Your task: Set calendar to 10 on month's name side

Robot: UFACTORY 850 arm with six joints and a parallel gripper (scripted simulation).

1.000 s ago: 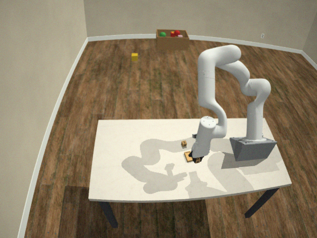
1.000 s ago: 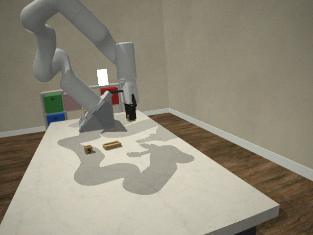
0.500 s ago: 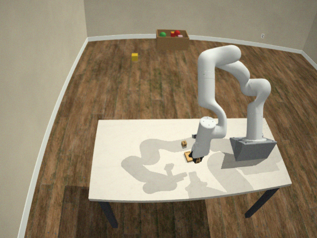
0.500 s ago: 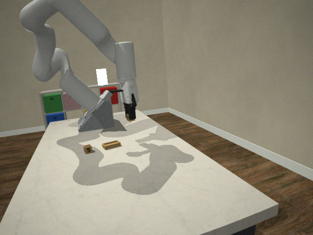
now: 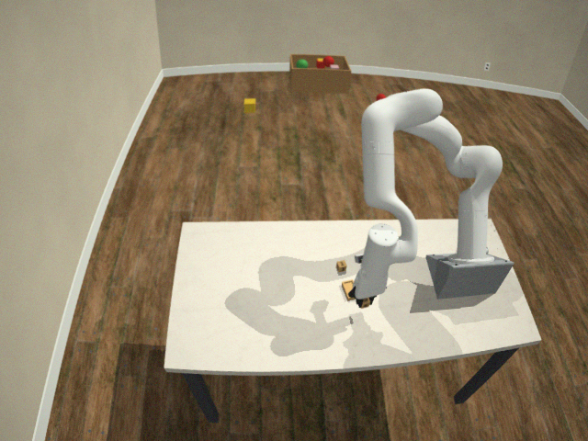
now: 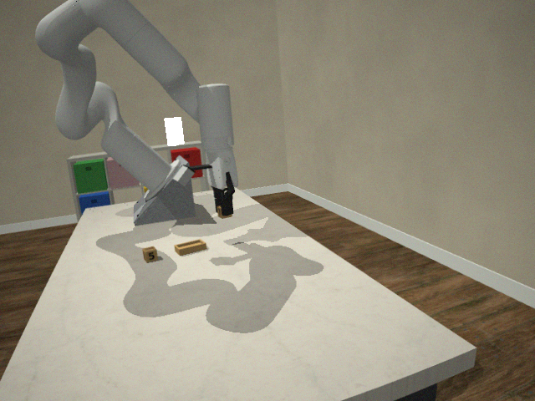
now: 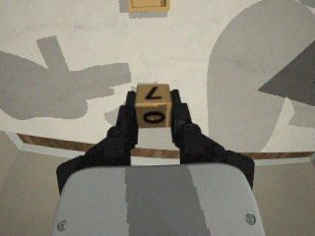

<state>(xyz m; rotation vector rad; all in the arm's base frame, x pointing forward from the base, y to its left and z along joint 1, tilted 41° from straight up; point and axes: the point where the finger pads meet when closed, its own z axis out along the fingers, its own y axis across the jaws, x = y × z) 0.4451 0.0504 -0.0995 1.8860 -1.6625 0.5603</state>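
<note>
My hand is 2 cm short of the wooden tray, 11 cm to the left of it and 9 cm above it. Also, from my hand: cube 1 cm below.
</note>
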